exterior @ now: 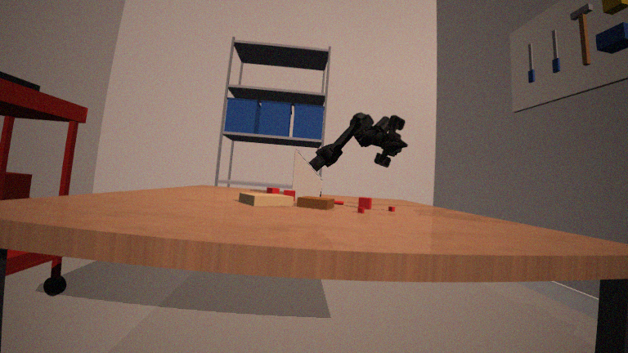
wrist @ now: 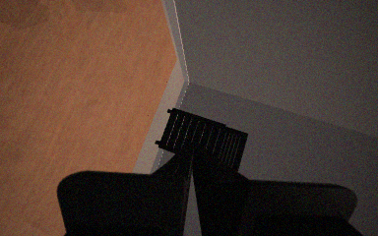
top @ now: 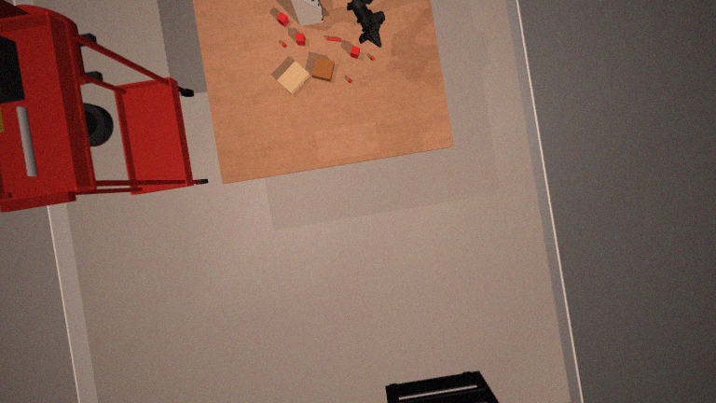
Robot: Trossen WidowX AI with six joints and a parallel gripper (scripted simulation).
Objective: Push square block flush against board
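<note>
The square block lies 20 mm behind my gripper tip, 290 mm to the right of it and 220 mm below it. The rest, counted from my gripper tip: pale board 20 mm ahead, 460 mm to the right, 220 mm below; then red rod 180 mm behind, 230 mm to the right, 220 mm below.
</note>
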